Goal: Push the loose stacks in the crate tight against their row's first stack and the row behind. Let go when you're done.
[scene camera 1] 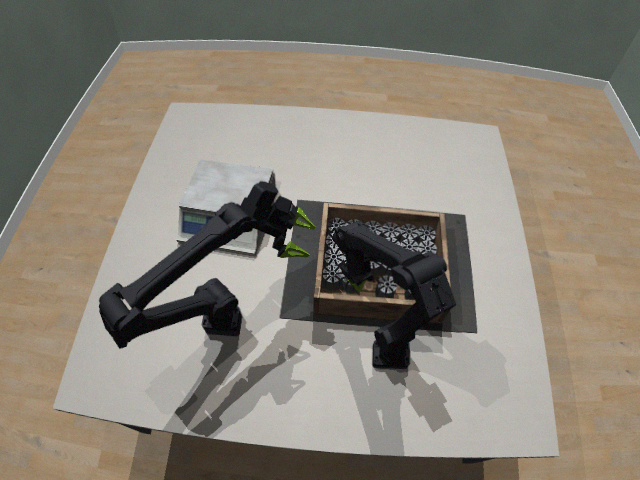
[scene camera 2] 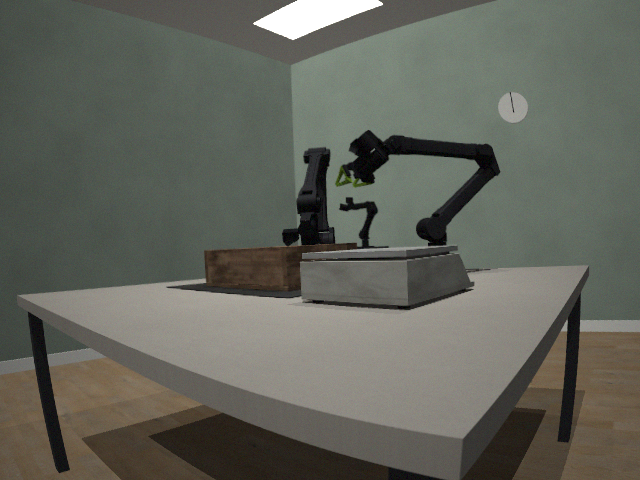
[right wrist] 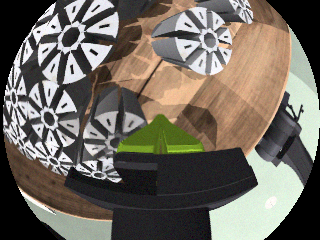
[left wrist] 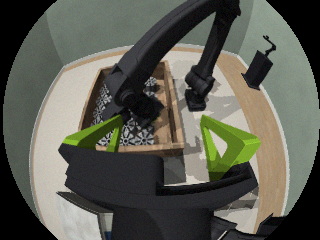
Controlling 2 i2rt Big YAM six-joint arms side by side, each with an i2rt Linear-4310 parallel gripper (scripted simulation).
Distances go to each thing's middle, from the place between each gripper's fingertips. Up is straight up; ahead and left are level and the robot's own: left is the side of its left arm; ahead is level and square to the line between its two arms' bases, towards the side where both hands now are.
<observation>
I see the wooden crate (scene camera 1: pixel 339 303) 120 mm ahead of my right hand, 60 mm to the right of it and 20 mm below it.
Right now my left hand (scene camera 1: pixel 312 241) is 31 cm above the wooden crate, 23 cm to the left of it and 14 cm short of it.
</observation>
